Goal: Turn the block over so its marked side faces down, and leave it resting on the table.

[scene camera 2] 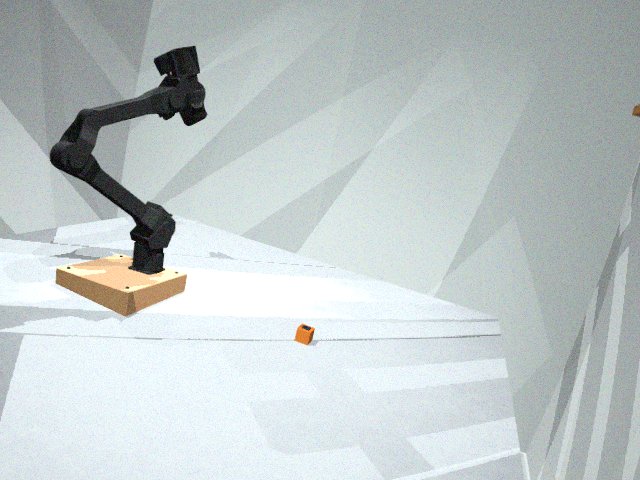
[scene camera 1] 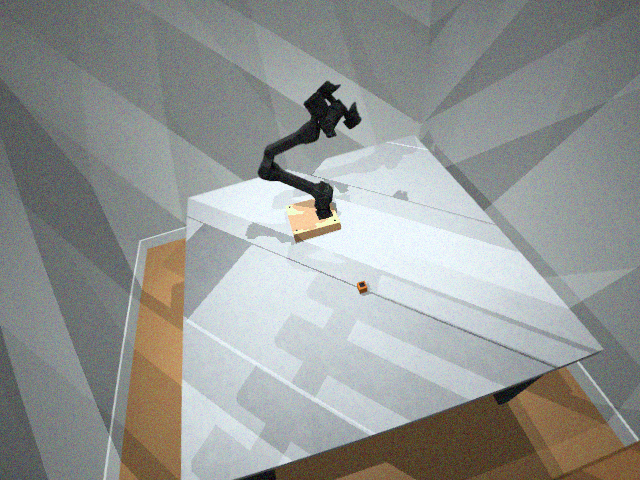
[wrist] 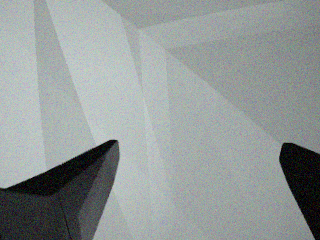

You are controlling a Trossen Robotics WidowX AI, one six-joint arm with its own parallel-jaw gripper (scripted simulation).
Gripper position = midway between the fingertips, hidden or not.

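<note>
You can see the gripper point(scene camera 1: 347, 93) point(wrist: 199, 150), and it's open, with nothing held in it.
</note>
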